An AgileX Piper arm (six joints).
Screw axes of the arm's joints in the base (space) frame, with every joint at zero. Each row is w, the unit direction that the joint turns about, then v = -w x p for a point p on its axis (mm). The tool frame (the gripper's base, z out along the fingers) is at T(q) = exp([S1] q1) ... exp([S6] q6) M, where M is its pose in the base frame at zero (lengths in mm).
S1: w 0 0 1 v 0 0 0
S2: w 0 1 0 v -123 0 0
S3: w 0 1 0 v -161.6 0 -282.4
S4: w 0.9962 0 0.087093 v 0 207.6 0
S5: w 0 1 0 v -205.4 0 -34.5
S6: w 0.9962 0 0.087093 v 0 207.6 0
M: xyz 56.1 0 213.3 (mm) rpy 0 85.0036 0 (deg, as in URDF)
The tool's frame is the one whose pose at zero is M.
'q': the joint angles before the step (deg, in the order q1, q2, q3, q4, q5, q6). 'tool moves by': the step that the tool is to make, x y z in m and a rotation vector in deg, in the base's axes. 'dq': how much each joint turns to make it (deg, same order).
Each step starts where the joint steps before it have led.
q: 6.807 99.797 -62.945 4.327 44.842 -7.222
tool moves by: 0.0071 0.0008 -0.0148 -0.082 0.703 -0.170
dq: 0.002 2.872 -0.320 0.094 -1.850 0.003
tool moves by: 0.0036 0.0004 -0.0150 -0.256 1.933 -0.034
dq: 0.004 2.653 -0.147 -0.001 -0.558 0.003
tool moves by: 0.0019 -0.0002 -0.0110 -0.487 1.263 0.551
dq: -0.010 1.846 0.015 -0.300 -0.530 -0.414
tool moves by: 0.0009 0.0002 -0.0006 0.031 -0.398 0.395
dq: 0.002 0.134 -0.019 0.115 -0.491 -0.500
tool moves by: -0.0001 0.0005 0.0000 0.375 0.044 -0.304
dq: 0.000 -0.008 0.021 0.486 -0.014 -0.002
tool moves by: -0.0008 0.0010 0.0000 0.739 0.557 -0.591
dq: -0.001 -0.006 -0.003 0.993 0.477 0.000
